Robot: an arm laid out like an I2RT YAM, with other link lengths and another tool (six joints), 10 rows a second.
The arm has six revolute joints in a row. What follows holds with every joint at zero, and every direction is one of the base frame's.
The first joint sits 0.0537 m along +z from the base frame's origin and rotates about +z.
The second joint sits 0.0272 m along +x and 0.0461 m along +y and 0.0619 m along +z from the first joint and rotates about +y.
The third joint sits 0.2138 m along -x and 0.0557 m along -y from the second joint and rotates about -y.
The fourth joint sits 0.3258 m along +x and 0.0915 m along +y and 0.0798 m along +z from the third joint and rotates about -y.
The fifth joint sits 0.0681 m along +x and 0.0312 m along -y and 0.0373 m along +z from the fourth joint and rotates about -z.
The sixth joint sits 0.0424 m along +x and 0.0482 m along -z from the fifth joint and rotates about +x.
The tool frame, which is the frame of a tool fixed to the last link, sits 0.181 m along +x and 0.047 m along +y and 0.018 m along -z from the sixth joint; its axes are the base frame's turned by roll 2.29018, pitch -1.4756 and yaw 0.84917 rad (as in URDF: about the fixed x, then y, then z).
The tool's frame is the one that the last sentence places.
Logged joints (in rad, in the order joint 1, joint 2, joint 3, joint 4, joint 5, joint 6), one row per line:
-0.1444, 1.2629, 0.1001, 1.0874, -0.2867, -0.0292
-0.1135, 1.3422, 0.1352, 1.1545, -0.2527, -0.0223
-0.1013, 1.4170, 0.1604, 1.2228, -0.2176, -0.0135
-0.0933, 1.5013, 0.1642, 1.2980, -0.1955, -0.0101
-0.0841, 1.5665, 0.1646, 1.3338, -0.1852, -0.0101
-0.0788, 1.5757, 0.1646, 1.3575, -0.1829, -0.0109
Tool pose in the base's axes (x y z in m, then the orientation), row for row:
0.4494, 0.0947, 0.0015, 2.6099, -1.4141, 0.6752
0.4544, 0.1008, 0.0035, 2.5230, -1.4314, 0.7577
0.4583, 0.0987, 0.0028, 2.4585, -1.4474, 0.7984
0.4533, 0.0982, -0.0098, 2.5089, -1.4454, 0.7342
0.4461, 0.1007, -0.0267, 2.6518, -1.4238, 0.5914
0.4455, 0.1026, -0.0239, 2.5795, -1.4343, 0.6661
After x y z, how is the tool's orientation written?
As angles about the fixed x, y, z axes (roll, pitch, yaw), in radians.
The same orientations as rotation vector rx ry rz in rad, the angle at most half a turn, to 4 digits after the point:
-2.3239, -0.2543, -2.0410
-2.3042, -0.2495, -2.0679
-2.2982, -0.2186, -2.0975
-2.3107, -0.1994, -2.0959
-2.3389, -0.1953, -2.0608
-2.3240, -0.2014, -2.0777

